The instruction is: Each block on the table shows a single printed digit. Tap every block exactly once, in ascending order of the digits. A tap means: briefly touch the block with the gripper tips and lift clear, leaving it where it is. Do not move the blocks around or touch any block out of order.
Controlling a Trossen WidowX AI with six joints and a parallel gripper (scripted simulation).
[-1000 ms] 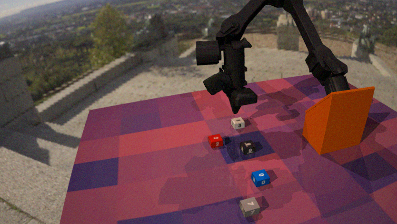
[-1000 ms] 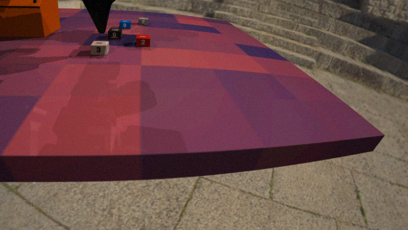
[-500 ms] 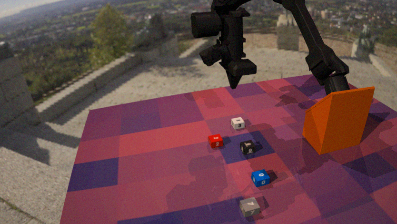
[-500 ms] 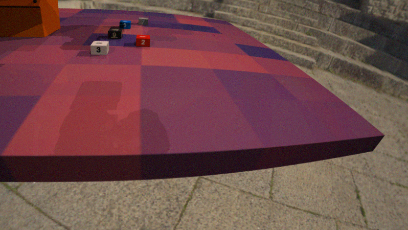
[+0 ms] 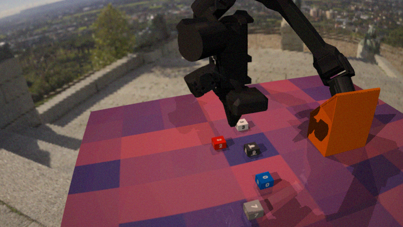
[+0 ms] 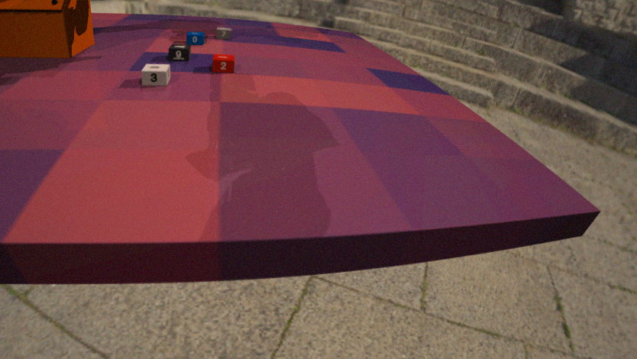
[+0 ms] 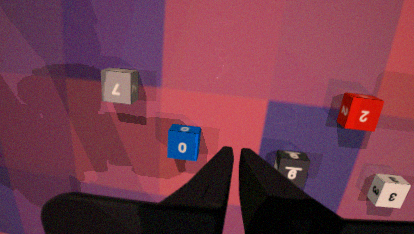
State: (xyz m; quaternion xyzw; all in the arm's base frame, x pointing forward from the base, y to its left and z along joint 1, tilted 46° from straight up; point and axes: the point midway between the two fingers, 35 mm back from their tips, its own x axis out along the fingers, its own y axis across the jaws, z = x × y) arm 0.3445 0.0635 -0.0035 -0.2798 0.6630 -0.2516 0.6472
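My gripper tip is 10 mm past the grey 7 block, 120 mm to the right of it and 130 mm above it. The rest, counted from my gripper tip: red 2 block (130 mm to the right, 130 mm below); white 3 block (90 mm behind, 200 mm to the right, 130 mm below); blue 0 block (60 mm behind, 40 mm to the left, 130 mm below).
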